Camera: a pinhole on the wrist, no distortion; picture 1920 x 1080 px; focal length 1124.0 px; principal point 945.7 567.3 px. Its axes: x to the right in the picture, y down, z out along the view. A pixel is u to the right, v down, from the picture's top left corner.
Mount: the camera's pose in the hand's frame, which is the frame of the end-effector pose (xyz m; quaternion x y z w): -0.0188 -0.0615 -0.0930 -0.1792 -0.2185 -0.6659 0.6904
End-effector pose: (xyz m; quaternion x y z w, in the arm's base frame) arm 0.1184 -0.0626 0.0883 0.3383 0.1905 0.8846 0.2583
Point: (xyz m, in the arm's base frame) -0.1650 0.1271 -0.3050
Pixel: behind the camera
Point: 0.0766 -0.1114 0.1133
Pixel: 362.7 906.8
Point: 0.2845 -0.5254 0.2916
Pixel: 371.8 76.7
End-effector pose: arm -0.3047 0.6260 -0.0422 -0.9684 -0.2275 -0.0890 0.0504
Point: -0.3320 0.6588 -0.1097
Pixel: 1450.4 596.8
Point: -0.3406 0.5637 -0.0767
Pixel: 752.0 300.0
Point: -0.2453 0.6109 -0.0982
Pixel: 922.9 969.0
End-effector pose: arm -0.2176 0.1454 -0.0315 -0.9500 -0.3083 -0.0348 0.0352
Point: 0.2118 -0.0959 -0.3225
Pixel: 505.8 1027.6
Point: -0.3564 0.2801 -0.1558
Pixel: outside the picture
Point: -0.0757 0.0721 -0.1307
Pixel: 649.9 987.6
